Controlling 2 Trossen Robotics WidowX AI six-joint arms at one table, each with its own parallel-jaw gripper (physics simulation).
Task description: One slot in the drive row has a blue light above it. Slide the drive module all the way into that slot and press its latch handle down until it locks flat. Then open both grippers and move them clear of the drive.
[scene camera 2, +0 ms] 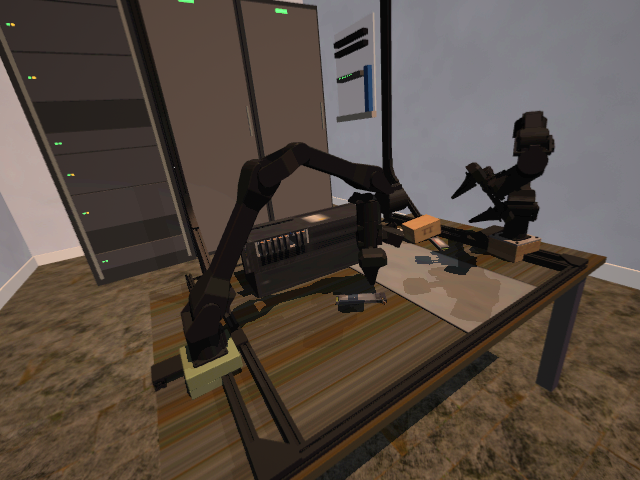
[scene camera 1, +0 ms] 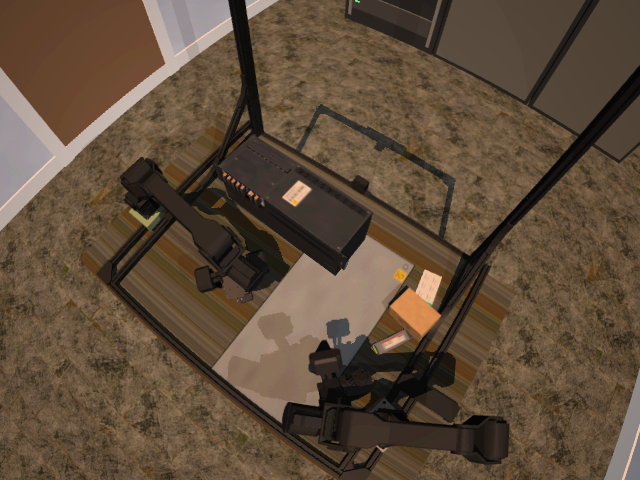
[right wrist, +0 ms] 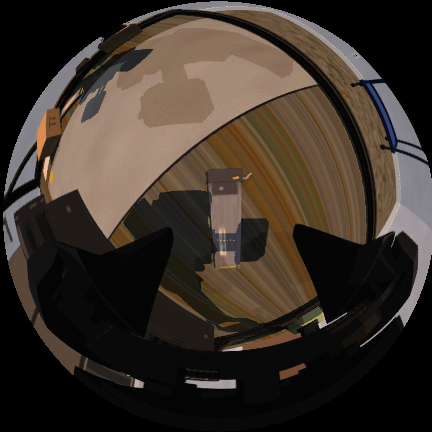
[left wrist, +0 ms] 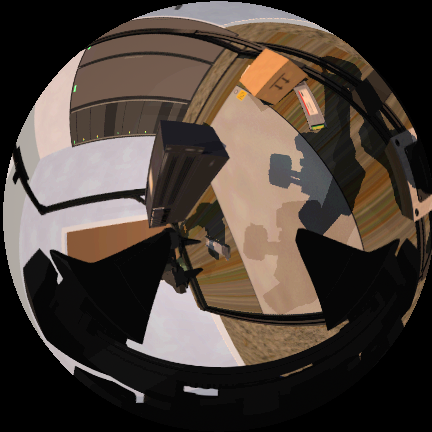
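Where they show: left gripper, fingertip midpoint: [scene camera 2: 460,210] [left wrist: 235,236]; right gripper, fingertip midpoint: [scene camera 2: 370,275] [right wrist: 235,232] [left wrist: 201,255]; left arm's base at its link origin: [scene camera 2: 514,236]; right arm's base at its link origin: [scene camera 2: 208,351] [scene camera 1: 147,207] [right wrist: 307,325].
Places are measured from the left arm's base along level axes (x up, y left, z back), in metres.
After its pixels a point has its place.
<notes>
The drive module [scene camera 1: 238,294] [scene camera 2: 369,297] @[x -0.052, y 0.031, z -0.544 m] [left wrist: 223,250] @[x -0.053, y 0.037, z -0.520 m] [right wrist: 226,205] @[x -0.052, y 0.030, z -0.540 m] lies flat on the table in front of the dark chassis [scene camera 1: 330,222] @[x 0.114, y -0.240, z -0.469 m] [scene camera 2: 320,262] @[x -0.011, y -0.160, z -0.614 m] [left wrist: 175,175] @[x 0.065, y -0.185, z -0.472 m]. In the right wrist view its latch handle [right wrist: 247,176] @[x -0.053, y 0.064, z -0.519 m] sticks out sideways at the top end. My right gripper [scene camera 2: 383,260] [right wrist: 235,232] @[x 0.014, y 0.034, z -0.539 m] is open and empty above the module, partly hiding it in scene camera 1. The drive row [scene camera 1: 240,187] @[x 0.109, y -0.130, z -0.717 m] [scene camera 2: 281,248] @[x 0.077, y -0.126, z -0.734 m] has several orange-tipped drives and a gap; I cannot make out the blue light. My left gripper [scene camera 2: 462,209] @[x 0.126, y -0.005, z -0.225 m] [left wrist: 235,236] @[x 0.126, y -0.005, z -0.225 m] is open and empty, raised well away from the chassis.
A grey mat [scene camera 1: 310,289] @[x -0.060, y -0.117, z -0.408 m] [scene camera 2: 413,268] @[x -0.059, y -0.064, z -0.336 m] lies beside the module. An orange-brown box [scene camera 1: 415,312] @[x 0.009, y -0.269, z -0.152 m] [scene camera 2: 421,228] @[x -0.004, y -0.233, z -0.180 m] [left wrist: 272,77] @[x 0.004, y -0.232, z -0.154 m], a red-labelled drive-like item [scene camera 1: 391,342] @[x -0.052, y -0.179, z -0.139 m] [left wrist: 311,107] @[x -0.052, y -0.169, z -0.140 m] and a white card [scene camera 1: 429,285] @[x -0.060, y -0.388, z -0.178 m] lie past its far edge. Black frame beams edge the table.
</notes>
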